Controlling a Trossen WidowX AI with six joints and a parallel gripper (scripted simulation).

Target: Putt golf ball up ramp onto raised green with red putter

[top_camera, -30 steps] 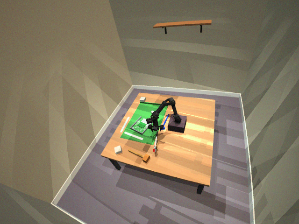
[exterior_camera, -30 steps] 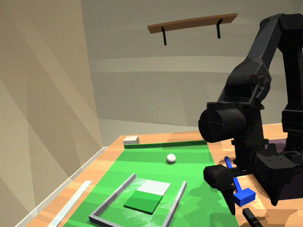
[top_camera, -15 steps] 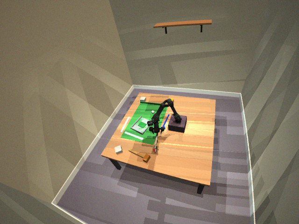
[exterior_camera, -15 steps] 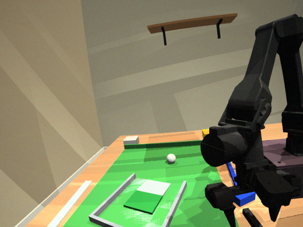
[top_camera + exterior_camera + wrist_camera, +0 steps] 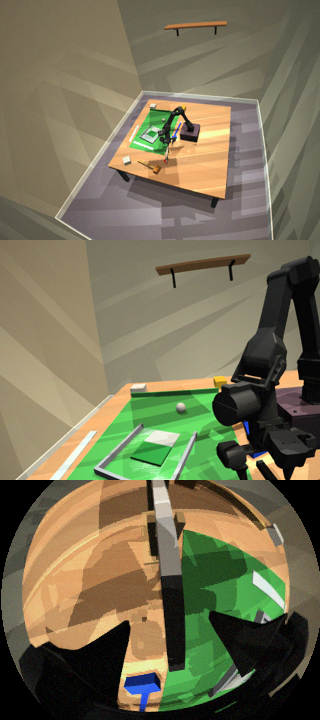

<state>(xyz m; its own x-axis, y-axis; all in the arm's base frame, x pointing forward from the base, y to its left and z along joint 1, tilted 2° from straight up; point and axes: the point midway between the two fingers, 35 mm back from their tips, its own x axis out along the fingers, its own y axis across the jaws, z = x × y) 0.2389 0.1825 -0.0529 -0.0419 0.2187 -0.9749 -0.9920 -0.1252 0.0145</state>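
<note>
The blue putter lies 5 cm behind my gripper tip, 25 cm to the right of it and 2 cm below it. From my gripper tip the other things lie so: green mat (24 cm ahead, 25 cm to the right, 3 cm below); then red putter (2 cm behind, 11 cm to the left, 2 cm above); then grey frame (27 cm ahead, 14 cm to the right, 3 cm below).
</note>
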